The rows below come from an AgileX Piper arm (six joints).
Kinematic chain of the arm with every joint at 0, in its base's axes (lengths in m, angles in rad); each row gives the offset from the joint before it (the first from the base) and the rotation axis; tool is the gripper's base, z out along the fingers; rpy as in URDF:
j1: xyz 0 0 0.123 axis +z
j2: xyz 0 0 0 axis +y
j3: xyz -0.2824 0 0.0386 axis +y
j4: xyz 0.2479 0 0.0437 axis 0.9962 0 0.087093
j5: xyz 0 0 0 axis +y
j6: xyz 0.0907 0 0.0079 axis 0.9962 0 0.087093
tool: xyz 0 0 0 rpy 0 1.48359 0
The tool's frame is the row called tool.
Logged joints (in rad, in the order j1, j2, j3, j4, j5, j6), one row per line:
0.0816 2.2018 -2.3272 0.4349 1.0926 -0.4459
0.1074 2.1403 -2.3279 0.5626 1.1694 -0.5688
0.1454 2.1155 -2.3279 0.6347 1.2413 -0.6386
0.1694 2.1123 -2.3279 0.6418 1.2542 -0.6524
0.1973 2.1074 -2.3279 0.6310 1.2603 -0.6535
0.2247 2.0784 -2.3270 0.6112 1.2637 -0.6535
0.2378 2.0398 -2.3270 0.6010 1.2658 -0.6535
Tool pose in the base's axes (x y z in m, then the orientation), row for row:
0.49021 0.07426 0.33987 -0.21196 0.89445 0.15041 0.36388
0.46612 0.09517 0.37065 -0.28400 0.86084 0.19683 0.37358
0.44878 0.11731 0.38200 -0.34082 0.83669 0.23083 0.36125
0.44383 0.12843 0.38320 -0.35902 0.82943 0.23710 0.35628
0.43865 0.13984 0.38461 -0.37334 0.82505 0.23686 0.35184
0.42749 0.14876 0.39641 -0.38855 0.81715 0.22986 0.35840
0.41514 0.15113 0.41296 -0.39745 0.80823 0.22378 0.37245
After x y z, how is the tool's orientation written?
As a quaternion, x y z w.
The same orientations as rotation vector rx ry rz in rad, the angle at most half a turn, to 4 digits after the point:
-0.5454 2.3015 0.3870
-0.7274 2.2049 0.5041
-0.8781 2.1556 0.5947
-0.9272 2.1420 0.6123
-0.9662 2.1352 0.6130
-1.0024 2.1081 0.5930
-1.0185 2.0712 0.5735

